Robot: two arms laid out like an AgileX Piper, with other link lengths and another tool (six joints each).
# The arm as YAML. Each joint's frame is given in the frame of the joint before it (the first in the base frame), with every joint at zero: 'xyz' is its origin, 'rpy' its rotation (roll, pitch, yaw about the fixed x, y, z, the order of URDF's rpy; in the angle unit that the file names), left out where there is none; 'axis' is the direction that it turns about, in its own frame. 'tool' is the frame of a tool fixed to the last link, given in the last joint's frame.
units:
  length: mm
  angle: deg
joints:
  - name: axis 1
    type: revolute
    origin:
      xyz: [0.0, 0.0, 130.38]
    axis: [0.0, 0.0, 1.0]
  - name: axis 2
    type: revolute
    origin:
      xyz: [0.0, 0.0, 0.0]
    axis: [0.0, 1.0, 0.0]
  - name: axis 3
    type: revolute
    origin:
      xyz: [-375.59, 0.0, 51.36]
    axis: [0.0, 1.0, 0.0]
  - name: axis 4
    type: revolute
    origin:
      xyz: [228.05, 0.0, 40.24]
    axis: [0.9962, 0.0, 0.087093]
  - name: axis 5
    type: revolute
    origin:
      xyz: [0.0, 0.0, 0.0]
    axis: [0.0, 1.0, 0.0]
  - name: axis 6
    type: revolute
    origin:
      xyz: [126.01, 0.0, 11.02]
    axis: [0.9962, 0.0, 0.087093]
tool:
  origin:
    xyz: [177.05, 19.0, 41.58]
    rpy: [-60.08, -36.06, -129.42]
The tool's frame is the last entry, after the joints.
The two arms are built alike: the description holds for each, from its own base.
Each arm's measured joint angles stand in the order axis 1, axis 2, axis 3, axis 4, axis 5, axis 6.
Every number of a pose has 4 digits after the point. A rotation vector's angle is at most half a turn.
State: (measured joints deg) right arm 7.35 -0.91 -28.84 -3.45 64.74 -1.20; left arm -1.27 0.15 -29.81 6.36 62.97 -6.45
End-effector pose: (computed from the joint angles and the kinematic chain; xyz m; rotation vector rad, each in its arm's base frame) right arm 0.0792 0.0137 0.1923 -2.0150 0.8998 -1.8892; left arm 0.0827 0.0489 0.2094 -1.9469 0.9501 -1.8653
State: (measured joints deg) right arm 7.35 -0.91 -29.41 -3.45 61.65 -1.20; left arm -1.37 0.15 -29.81 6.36 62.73 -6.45
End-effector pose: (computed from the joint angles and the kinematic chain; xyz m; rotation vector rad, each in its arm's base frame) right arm 0.0854 0.0151 0.2120 -1.9400 0.8852 -1.9348; left arm 0.0833 0.0487 0.2105 -1.9419 0.9514 -1.8696
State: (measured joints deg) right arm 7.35 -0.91 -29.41 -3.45 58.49 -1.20; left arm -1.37 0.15 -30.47 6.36 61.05 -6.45
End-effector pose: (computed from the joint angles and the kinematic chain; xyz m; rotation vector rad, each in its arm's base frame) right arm 0.0911 0.0164 0.2280 -1.8748 0.8714 -1.9722; left arm 0.0863 0.0481 0.2241 -1.8955 0.9431 -1.9023
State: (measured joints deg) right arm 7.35 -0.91 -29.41 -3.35 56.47 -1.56; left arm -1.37 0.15 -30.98 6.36 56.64 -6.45
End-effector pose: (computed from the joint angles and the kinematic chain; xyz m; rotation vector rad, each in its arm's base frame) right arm 0.0941 0.0178 0.2382 -1.8352 0.8550 -1.9969; left arm 0.0935 0.0464 0.2506 -1.7960 0.9270 -1.9679
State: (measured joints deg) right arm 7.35 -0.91 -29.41 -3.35 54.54 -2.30; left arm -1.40 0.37 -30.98 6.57 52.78 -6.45
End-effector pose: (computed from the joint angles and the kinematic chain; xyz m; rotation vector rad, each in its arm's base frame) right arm 0.0967 0.0188 0.2479 -1.8006 0.8310 -2.0258; left arm 0.0992 0.0455 0.2703 -1.7194 0.9167 -2.0103
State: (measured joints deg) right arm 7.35 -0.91 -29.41 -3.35 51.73 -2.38; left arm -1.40 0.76 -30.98 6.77 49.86 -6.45
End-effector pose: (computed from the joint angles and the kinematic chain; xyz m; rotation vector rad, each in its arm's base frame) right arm 0.1000 0.0198 0.2626 -1.7423 0.8168 -2.0568; left arm 0.1032 0.0450 0.2851 -1.6653 0.9096 -2.0374
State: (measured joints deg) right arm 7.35 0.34 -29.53 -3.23 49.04 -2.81; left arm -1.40 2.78 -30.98 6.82 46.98 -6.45
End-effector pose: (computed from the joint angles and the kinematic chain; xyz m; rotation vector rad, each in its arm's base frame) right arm 0.1054 0.0218 0.2753 -1.7123 0.7999 -2.0753; left arm 0.1115 0.0436 0.2965 -1.6456 0.9124 -2.0470
